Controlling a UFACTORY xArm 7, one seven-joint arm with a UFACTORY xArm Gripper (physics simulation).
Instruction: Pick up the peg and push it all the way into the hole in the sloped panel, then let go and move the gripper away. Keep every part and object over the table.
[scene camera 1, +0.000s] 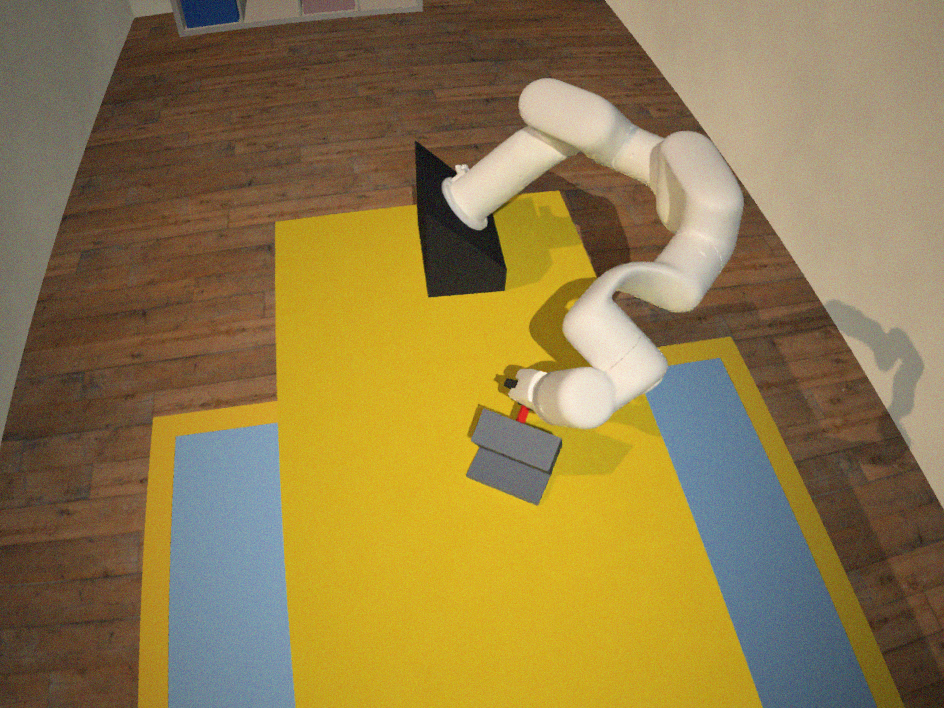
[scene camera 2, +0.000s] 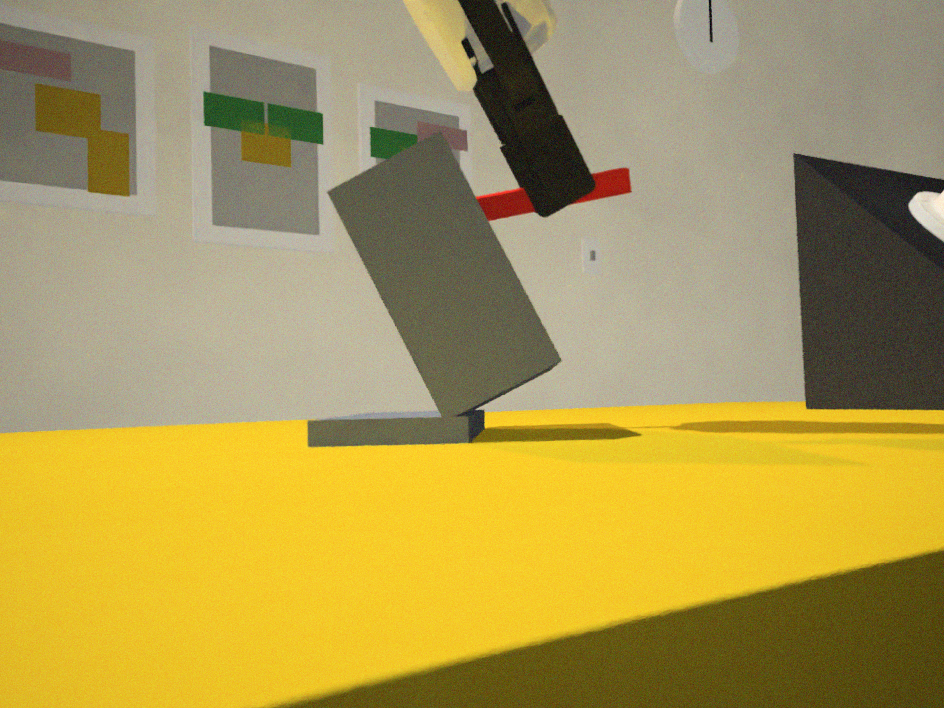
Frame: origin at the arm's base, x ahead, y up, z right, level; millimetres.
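Seen in the pictures: gripper, fingertip midpoint: (scene camera 2: 565, 202); arm's base, link origin: (scene camera 1: 463, 205).
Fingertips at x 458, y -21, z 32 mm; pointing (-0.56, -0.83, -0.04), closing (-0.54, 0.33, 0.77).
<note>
Offsets run from my fingertips to a thing's top centre. "*": to the spot under its first point. Level surfaces: height alone.
The red peg @[dx +7, dy +18, dz +3 mm] (scene camera 1: 522, 413) (scene camera 2: 612, 185) is between the fingers of my gripper (scene camera 1: 512, 383) (scene camera 2: 555, 196), which is shut on it. In the scene camera 2 view the peg's right end sticks out past the fingers, and its left part reaches the upper right side of the grey sloped panel @[dx +53, dy +14, dz +33 mm] (scene camera 1: 516, 438) (scene camera 2: 449, 274). The peg rises slightly to the right, flatter than the panel's short edges. The hole and the peg's left end are hidden, so I cannot tell whether the peg is in the hole. The panel leans above its flat grey base @[* dx +76, dy -107, dz +55 mm] (scene camera 1: 506, 477) (scene camera 2: 388, 432).
A black wedge-shaped block (scene camera 1: 463, 262) (scene camera 2: 869, 320) carries the arm's base at the back. The yellow table top @[dy -118 mm] (scene camera 1: 366, 533) (scene camera 2: 228, 533) lies under the panel, with blue areas (scene camera 1: 228, 563) (scene camera 1: 751, 502) at both sides. The arm curves around to the right.
</note>
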